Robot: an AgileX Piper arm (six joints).
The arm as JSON. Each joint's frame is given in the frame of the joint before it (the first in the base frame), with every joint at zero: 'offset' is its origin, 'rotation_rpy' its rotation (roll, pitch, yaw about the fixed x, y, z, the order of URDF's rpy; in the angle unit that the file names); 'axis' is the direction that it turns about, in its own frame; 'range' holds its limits. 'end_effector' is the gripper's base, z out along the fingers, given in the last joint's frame.
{
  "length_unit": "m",
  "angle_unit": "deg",
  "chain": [
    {
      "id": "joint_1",
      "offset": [
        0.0,
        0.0,
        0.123
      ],
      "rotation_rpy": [
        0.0,
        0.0,
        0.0
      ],
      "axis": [
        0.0,
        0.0,
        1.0
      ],
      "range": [
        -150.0,
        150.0
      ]
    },
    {
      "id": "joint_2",
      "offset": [
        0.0,
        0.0,
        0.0
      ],
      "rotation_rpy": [
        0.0,
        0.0,
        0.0
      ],
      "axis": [
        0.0,
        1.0,
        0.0
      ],
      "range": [
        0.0,
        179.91
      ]
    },
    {
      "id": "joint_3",
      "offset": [
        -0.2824,
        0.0,
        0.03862
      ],
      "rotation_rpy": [
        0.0,
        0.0,
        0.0
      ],
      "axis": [
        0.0,
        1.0,
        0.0
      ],
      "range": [
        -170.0,
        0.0
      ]
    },
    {
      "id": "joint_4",
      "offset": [
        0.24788,
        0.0,
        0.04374
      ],
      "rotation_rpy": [
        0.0,
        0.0,
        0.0
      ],
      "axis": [
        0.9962,
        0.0,
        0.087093
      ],
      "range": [
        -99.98,
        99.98
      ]
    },
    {
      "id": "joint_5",
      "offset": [
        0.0,
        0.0,
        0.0
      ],
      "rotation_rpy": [
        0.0,
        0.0,
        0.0
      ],
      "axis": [
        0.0,
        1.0,
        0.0
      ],
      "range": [
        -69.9,
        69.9
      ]
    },
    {
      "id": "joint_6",
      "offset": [
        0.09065,
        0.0,
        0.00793
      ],
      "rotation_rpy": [
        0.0,
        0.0,
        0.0
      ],
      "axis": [
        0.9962,
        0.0,
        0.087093
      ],
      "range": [
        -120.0,
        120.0
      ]
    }
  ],
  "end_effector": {
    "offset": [
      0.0,
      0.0,
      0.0
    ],
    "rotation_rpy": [
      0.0,
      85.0,
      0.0
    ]
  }
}
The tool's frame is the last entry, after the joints.
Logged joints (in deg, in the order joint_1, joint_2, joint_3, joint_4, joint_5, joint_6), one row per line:
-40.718, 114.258, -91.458, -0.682, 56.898, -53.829
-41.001, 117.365, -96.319, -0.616, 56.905, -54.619
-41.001, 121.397, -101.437, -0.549, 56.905, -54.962
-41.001, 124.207, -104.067, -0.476, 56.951, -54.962
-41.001, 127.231, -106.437, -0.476, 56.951, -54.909
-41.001, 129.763, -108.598, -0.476, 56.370, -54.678
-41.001, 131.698, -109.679, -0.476, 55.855, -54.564
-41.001, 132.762, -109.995, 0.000, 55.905, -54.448
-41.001, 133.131, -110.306, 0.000, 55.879, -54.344
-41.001, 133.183, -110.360, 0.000, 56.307, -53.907
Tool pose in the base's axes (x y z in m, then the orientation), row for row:
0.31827, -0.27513, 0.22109, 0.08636, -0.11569, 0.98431, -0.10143
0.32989, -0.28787, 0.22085, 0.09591, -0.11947, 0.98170, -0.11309
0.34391, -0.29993, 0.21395, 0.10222, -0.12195, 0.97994, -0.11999
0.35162, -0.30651, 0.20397, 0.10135, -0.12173, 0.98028, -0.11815
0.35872, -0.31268, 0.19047, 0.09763, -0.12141, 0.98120, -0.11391
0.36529, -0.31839, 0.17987, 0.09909, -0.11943, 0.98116, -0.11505
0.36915, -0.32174, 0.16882, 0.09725, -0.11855, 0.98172, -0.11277
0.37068, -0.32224, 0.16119, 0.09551, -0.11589, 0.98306, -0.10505
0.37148, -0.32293, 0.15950, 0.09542, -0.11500, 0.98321, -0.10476
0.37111, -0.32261, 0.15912, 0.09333, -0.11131, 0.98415, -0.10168
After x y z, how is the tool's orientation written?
As a quaternion, w x y z.
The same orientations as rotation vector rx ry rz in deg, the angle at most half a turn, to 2 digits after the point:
-19.75, 168.05, -17.32
-20.28, 166.67, -19.20
-20.63, 165.76, -20.30
-20.60, 165.90, -20.00
-20.59, 166.42, -19.32
-20.24, 166.27, -19.50
-20.11, 166.54, -19.13
-19.68, 166.94, -17.84
-19.53, 166.97, -17.79
-18.93, 167.34, -17.29

